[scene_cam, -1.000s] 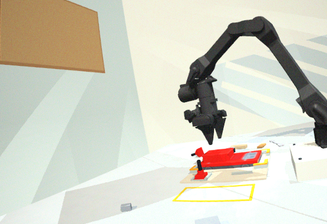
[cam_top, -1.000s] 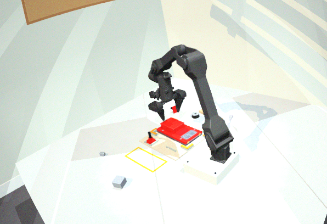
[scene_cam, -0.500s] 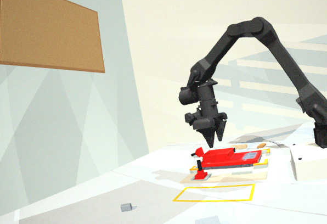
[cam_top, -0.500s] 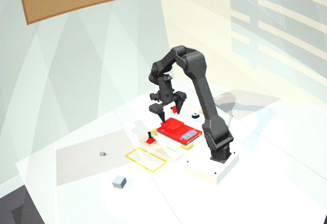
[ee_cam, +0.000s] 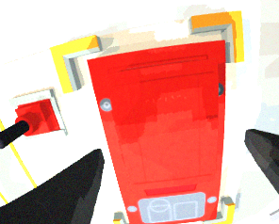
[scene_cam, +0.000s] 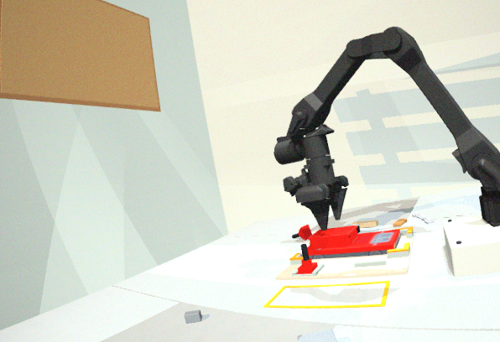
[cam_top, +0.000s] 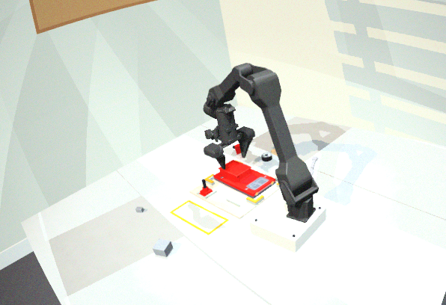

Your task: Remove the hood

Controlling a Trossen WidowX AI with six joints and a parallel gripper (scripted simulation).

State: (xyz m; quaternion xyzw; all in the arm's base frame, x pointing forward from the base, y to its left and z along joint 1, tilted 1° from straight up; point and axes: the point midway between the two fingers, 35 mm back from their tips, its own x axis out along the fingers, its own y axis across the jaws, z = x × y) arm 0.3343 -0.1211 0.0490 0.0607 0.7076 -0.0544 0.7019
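Right now my gripper tip is 3 cm above the hood. From my gripper tip the other things lie so: black wheel: 16 cm to the right, 6 cm below, 2 cm behind; metal tool: 21 cm behind, 18 cm to the right, 6 cm below.
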